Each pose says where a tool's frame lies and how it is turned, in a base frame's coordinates. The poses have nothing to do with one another.
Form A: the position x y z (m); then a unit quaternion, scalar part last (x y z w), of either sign.
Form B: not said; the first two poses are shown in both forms.
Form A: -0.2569 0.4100 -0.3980 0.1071 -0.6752 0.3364 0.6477
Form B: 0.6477 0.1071 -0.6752 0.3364 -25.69 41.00 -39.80
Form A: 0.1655 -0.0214 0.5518 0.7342 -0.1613 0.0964 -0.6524
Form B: 0.6524 -0.7342 0.1613 -0.0964 16.55 -2.14 55.18
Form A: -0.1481 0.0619 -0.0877 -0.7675 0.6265 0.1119 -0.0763
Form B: 0.0763 0.7675 -0.6265 -0.1119 -14.81 6.19 -8.77
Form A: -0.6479 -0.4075 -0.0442 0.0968 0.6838 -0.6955 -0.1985
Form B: 0.1985 -0.0968 -0.6838 0.6955 -64.79 -40.75 -4.42
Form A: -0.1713 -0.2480 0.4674 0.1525 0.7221 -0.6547 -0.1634
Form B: 0.1634 -0.1525 -0.7221 0.6547 -17.13 -24.80 46.74
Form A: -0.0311 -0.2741 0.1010 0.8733 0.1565 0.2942 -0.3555
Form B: 0.3555 -0.8733 -0.1565 -0.2942 -3.11 -27.41 10.10
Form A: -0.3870 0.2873 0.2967 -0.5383 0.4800 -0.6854 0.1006
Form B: 0.1006 -0.5383 0.4800 -0.6854 -38.70 28.73 29.67
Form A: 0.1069 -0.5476 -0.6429 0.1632 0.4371 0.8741 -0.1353
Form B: 0.1353 -0.1632 -0.4371 -0.8741 10.69 -54.76 -64.29
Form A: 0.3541 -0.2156 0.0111 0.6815 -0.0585 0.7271 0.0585
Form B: 0.0585 0.6815 -0.0585 0.7271 35.41 -21.56 1.11
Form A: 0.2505 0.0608 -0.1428 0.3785 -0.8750 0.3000 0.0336
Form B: 0.0336 0.3785 -0.8750 0.3000 25.05 6.08 -14.28
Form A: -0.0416 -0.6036 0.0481 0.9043 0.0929 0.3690 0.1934
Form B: 0.1934 0.9043 0.0929 0.3690 -4.16 -60.36 4.81
